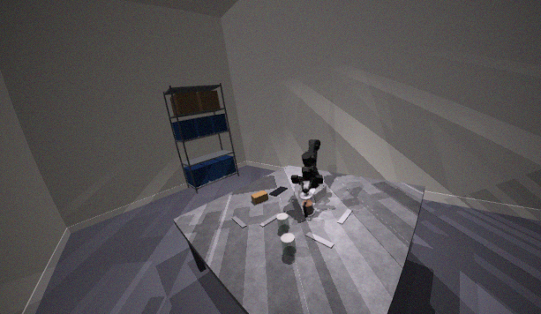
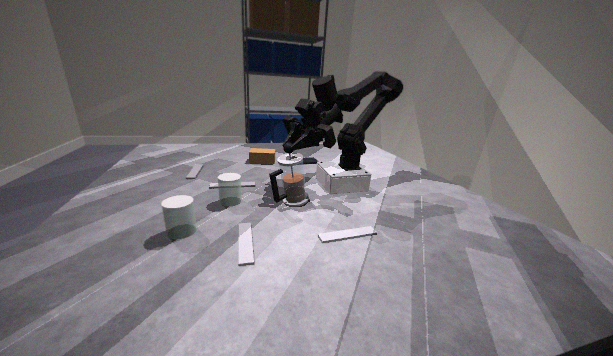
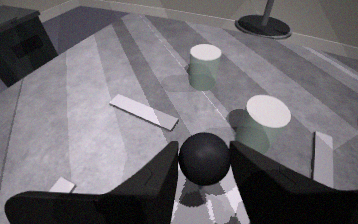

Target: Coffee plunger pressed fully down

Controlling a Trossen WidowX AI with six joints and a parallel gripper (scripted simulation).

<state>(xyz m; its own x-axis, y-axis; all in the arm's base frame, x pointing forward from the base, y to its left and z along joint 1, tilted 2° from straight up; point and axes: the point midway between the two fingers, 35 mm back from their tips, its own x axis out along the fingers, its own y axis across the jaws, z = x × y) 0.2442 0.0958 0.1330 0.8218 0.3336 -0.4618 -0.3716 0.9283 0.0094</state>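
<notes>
Right now the coffee press is 90 mm below my gripper tip and 10 mm behind it. Round my gripper tip: orange block (430 mm to the right, 150 mm below, 20 mm behind).
</notes>
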